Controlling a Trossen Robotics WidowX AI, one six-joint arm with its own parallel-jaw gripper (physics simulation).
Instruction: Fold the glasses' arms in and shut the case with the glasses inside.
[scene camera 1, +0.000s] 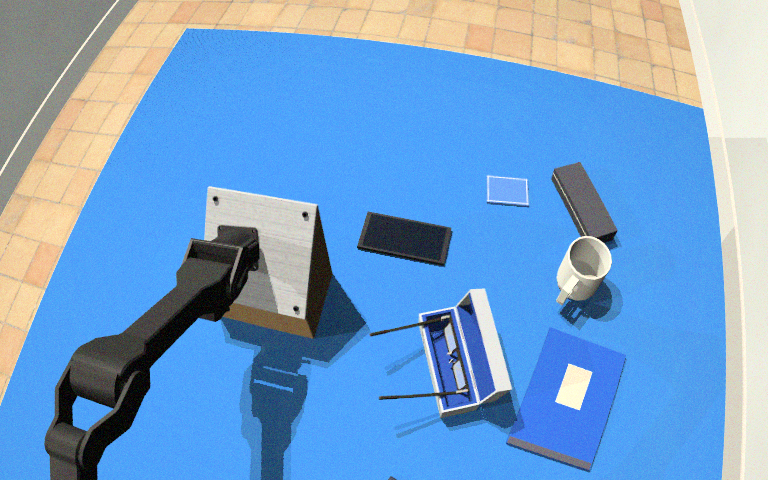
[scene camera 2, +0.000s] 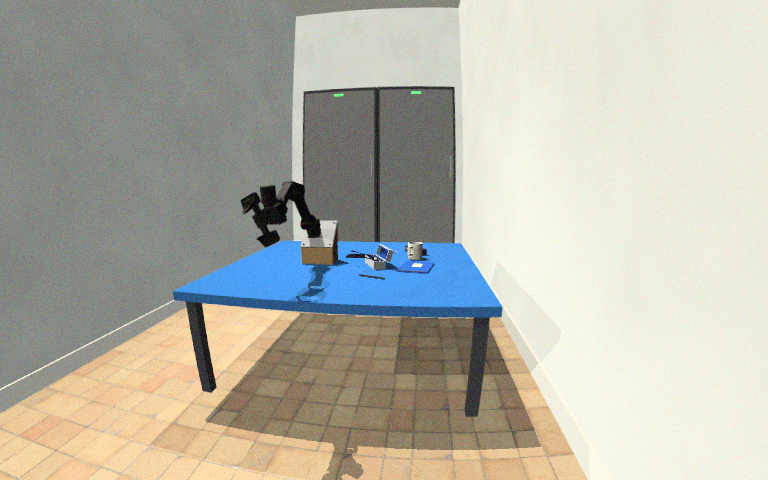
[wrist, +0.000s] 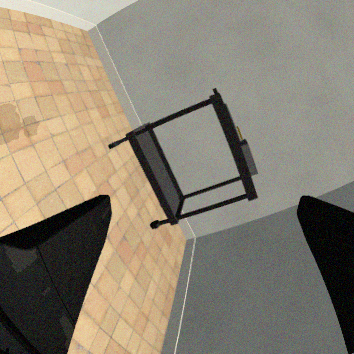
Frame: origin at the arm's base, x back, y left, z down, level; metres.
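Seen in the pictures: gripper, fingertip midpoint: (scene camera 2: 250, 226) (wrist: 209, 205); arm's base, link origin: (scene camera 1: 238, 247) (scene camera 2: 314, 232).
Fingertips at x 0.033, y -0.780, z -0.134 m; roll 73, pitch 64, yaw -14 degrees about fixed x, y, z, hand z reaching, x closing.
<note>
Pixels of each thing's top centre, then the offset from my fingertips to it. "spot": a spot on its surface instead.
- white case with blue lining, surface spot: (scene camera 1: 459, 412) spot: dx -0.388, dy +0.617, dz +0.276 m
- black glasses, surface spot: (scene camera 1: 457, 374) spot: dx -0.377, dy +0.678, dz +0.272 m
- black phone, top centre: (scene camera 1: 404, 236) dx -0.262, dy +0.915, dz +0.281 m
- blue-white card, top centre: (scene camera 1: 507, 189) dx -0.437, dy +1.041, dz +0.284 m
- dark box, top centre: (scene camera 1: 586, 198) dx -0.584, dy +1.025, dz +0.254 m
- mug, surface spot: (scene camera 1: 583, 268) spot: dx -0.583, dy +0.895, dz +0.281 m
- blue book, top centre: (scene camera 1: 570, 397) (scene camera 2: 416, 266) dx -0.567, dy +0.657, dz +0.281 m
- pen, top centre: (scene camera 2: 372, 275) dx -0.359, dy +0.468, dz +0.280 m
The white case with blue lining (scene camera 1: 459, 412) (scene camera 2: 374, 263) stands open on the blue table, its lid (scene camera 1: 495, 356) (scene camera 2: 385, 252) raised on the right side in scene camera 1. The black glasses (scene camera 1: 457, 374) sit upright in the case tray. Both glasses' arms, one (scene camera 1: 396, 328) and the other (scene camera 1: 404, 396), are unfolded and stick out to the left over the tray's rim. My gripper (wrist: 209, 205) is open and empty, away from the case; the wrist view shows floor and walls between and beyond its fingers. It is outside scene camera 1's view and too small to make out in scene camera 2.
The arm's base block (scene camera 1: 283, 232) (scene camera 2: 320, 255) stands left of the case. A black phone (scene camera 1: 404, 237), a blue-white card (scene camera 1: 507, 190), a dark box (scene camera 1: 583, 200), a mug (scene camera 1: 583, 268) (scene camera 2: 415, 250) and a blue book (scene camera 1: 538, 396) lie or stand around. A pen (scene camera 2: 371, 276) lies nearer scene camera 2.
</note>
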